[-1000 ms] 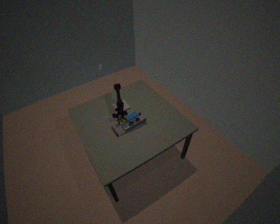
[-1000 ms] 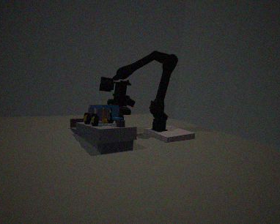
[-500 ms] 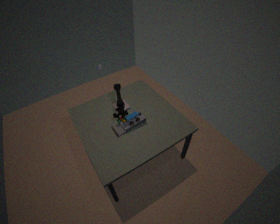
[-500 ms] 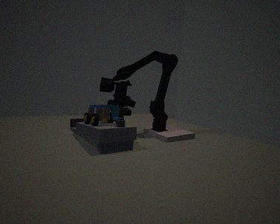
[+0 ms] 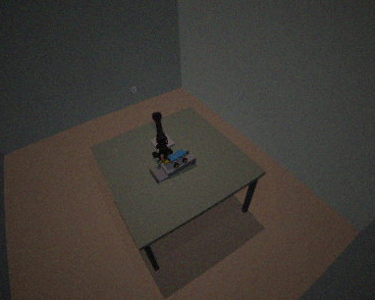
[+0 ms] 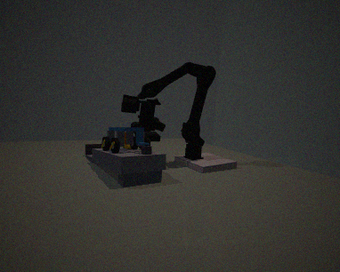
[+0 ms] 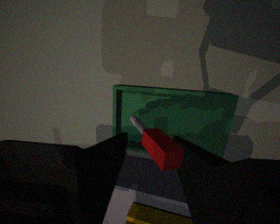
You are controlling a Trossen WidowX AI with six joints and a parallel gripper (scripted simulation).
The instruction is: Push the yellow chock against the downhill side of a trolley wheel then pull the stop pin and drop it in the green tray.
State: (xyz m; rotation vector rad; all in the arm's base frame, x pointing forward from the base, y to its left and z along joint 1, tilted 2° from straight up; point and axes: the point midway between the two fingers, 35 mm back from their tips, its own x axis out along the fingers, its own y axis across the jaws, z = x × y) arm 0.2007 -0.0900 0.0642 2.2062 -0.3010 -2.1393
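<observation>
The green tray lies 6 cm below my gripper tip and 1 cm to the left of it. The rest, counted from my gripper tip: yellow chock (7 cm ahead, 3 cm above, 1 cm to the left); then grey ramp (12 cm ahead, 11 cm to the left); then red-headed stop pin (1 cm below).
</observation>
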